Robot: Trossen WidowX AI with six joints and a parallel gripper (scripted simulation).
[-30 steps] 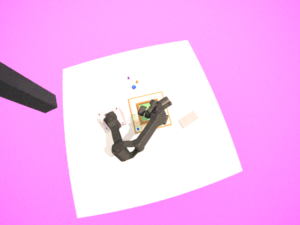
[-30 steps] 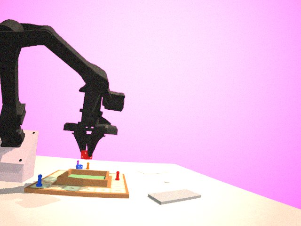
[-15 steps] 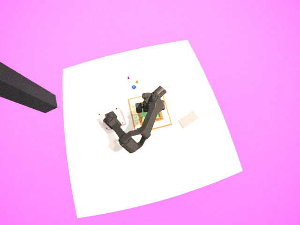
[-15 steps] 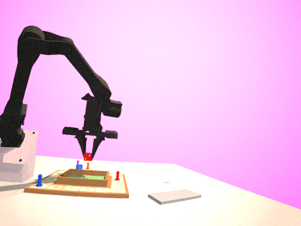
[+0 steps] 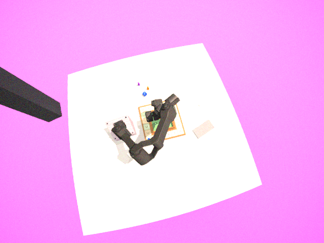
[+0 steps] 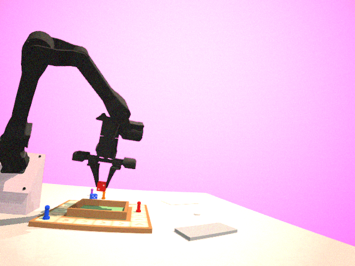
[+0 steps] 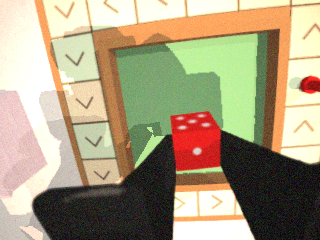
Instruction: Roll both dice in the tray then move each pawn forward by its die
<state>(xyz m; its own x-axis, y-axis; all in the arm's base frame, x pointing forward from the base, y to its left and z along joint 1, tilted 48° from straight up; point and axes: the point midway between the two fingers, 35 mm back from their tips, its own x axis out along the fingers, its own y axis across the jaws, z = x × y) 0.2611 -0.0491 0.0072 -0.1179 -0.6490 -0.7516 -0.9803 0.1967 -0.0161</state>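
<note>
Now: gripper tip 280 mm to the right of the orange pawn, 70 mm above it and 10 mm short of it. Round my gripper tip: blue pawn 130 mm behind, 100 mm to the right, 60 mm below; then red pawn 120 mm ahead, 60 mm below; then green floor 80 mm below, 10 mm to the right, 10 mm ahead.
</note>
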